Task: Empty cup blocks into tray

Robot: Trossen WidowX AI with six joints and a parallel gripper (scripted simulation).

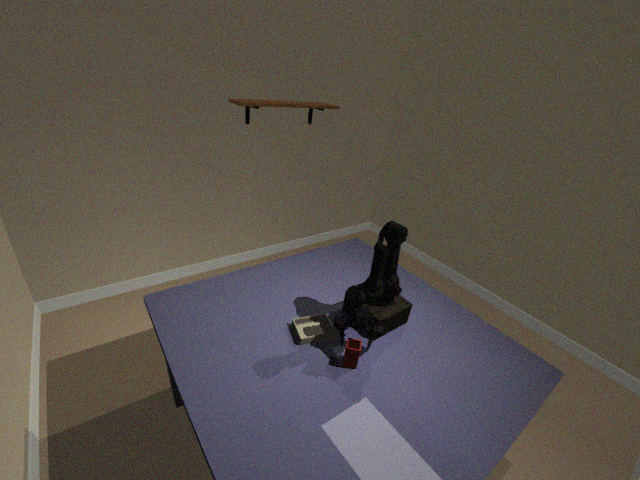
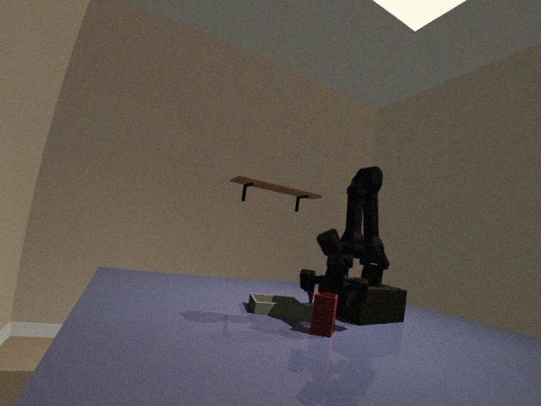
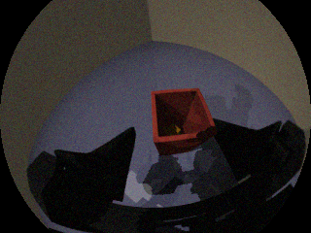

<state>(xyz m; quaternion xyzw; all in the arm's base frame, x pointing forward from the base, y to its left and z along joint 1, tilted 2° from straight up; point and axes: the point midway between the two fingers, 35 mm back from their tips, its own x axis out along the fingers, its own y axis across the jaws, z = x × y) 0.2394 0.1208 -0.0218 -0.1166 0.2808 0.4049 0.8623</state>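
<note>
The tall red cup lies 40 mm below my gripper tip and 10 mm ahead of it.
</note>
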